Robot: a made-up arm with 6 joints.
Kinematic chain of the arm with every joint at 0, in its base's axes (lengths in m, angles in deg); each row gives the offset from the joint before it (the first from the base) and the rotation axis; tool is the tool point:
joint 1: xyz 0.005 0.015 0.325 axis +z
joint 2: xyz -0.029 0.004 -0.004 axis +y
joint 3: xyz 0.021 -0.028 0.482 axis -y
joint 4: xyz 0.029 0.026 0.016 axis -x
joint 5: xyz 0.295 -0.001 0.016 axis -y
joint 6: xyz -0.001 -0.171 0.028 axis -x
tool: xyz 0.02 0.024 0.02
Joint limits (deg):
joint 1: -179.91..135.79
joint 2: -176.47..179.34
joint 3: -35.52..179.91
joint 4: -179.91..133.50
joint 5: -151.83..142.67
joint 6: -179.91..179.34
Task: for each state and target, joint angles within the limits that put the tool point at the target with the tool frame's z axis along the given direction. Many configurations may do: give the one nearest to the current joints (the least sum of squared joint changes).
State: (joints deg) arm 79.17 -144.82 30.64 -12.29 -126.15 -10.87
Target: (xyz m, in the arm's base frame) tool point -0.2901 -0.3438 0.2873 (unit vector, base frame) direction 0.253 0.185 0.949
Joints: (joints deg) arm 35.99 -143.29 -19.31 -29.17 -138.46 -22.62
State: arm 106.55 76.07 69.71 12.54 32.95 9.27
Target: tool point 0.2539 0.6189 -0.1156 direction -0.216 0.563 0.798
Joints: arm 79.63 110.98 48.05 4.84 29.41 14.08
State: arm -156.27 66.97 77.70 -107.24 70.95 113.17
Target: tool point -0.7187 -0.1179 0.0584 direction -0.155 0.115 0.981
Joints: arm -168.35 94.40 81.72 -96.79 73.62 84.62
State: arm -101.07 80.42 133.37 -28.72 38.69 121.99
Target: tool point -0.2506 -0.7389 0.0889 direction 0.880 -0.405 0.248
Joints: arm -102.14 104.09 111.25 -64.99 17.46 143.21
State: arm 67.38 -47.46 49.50 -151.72 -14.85 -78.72
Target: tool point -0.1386 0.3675 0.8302 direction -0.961 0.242 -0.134
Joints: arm 82.31 -3.66 6.50 -179.91 -29.80 -80.05
